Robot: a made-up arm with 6 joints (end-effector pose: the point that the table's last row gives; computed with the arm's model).
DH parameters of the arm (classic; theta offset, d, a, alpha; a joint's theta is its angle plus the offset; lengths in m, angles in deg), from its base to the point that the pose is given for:
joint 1: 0 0.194 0 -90
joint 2: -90 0 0.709 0
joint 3: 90 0.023 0 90
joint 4: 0 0.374 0 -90
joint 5: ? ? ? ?
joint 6: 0 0.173 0 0
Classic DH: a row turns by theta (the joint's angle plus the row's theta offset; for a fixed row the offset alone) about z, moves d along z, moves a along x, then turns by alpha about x.
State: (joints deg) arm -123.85 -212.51 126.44 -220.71 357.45 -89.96
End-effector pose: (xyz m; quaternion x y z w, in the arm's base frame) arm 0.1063 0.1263 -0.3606 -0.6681 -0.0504 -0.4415 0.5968
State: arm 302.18 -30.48 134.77 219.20 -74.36 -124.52
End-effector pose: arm 0.1172 0.0547 0.5761 0.8345 0.4455 0.3238 0.0177
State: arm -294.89 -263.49 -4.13 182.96 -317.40 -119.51
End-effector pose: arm 0.4940 1.1049 0.2096 0.0069 0.4214 0.8111 0.4057
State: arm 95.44 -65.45 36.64 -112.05 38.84 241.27
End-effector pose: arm 0.1650 -0.9142 0.9147 -0.1823 0.4269 -0.7871 0.4062
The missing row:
joint 5: 0 0 0 90
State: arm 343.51 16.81 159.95 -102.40 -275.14 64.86
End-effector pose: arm 0.2119 -0.2142 0.4859 0.1157 -0.7248 0.6621 0.1516
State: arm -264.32 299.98 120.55 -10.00 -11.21 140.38
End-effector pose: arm -0.0132 -0.1592 0.8446 -0.1108 -0.4038 -0.8323 0.3631
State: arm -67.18 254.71 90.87 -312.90 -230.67 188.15
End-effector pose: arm -0.1450 0.6567 0.2857 0.8437 -0.1716 0.4904 0.1348
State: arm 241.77 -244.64 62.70 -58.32 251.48 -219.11
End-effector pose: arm -0.2056 -0.7268 -0.4256 0.5694 -0.0926 0.5239 0.6266
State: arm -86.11 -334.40 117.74 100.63 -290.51 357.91
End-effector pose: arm 0.2218 -0.5761 0.5026 0.7535 0.1457 0.5674 0.2985
